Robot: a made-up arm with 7 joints.
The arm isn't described. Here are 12 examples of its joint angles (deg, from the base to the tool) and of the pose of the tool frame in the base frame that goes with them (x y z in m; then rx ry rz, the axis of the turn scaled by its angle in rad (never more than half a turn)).
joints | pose
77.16 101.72 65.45 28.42 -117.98 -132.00 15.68 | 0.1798 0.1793 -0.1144 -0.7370 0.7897 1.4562
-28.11 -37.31 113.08 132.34 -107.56 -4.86 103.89 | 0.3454 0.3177 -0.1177 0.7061 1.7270 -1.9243
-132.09 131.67 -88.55 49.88 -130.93 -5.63 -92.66 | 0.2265 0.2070 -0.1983 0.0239 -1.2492 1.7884
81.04 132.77 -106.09 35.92 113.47 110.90 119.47 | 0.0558 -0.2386 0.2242 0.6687 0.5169 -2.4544
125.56 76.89 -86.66 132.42 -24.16 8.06 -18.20 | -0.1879 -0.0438 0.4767 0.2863 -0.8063 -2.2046
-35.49 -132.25 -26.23 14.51 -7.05 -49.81 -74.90 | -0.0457 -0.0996 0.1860 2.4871 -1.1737 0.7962
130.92 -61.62 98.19 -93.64 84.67 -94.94 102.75 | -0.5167 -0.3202 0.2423 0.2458 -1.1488 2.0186
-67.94 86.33 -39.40 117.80 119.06 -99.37 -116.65 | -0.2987 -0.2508 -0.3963 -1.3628 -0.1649 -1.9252
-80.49 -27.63 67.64 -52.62 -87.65 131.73 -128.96 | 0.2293 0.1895 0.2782 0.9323 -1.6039 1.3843
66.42 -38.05 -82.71 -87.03 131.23 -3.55 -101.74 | -0.5639 -0.3191 0.3813 2.3187 0.6757 1.8394
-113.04 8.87 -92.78 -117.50 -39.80 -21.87 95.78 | 0.5485 -0.0199 0.1867 0.2006 -1.1525 -0.6164
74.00 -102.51 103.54 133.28 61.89 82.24 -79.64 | -0.5188 -0.0480 -0.1746 -0.4376 1.5857 -1.3401
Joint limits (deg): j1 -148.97..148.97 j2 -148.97..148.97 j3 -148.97..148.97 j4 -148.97..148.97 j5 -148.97..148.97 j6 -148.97..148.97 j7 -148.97..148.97
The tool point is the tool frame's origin. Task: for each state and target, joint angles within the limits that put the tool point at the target. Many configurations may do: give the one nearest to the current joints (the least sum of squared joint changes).
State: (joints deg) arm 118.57 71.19 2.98 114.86 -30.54 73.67 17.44
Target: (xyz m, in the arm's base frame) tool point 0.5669 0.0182 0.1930
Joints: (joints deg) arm 132.47 86.74 10.49 87.76 -28.87 65.11 12.01
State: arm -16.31 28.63 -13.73 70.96 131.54 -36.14 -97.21
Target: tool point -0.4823 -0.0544 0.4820
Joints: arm -8.40 61.47 -22.16 89.17 114.96 -32.40 -105.64
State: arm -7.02 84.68 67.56 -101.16 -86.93 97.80 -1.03
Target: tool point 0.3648 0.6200 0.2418
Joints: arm 30.18 90.90 83.71 -111.38 -101.42 114.45 13.03
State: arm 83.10 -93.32 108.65 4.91 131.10 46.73 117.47
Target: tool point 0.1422 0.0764 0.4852
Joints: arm 52.35 -83.27 127.46 -5.52 113.15 61.47 110.45
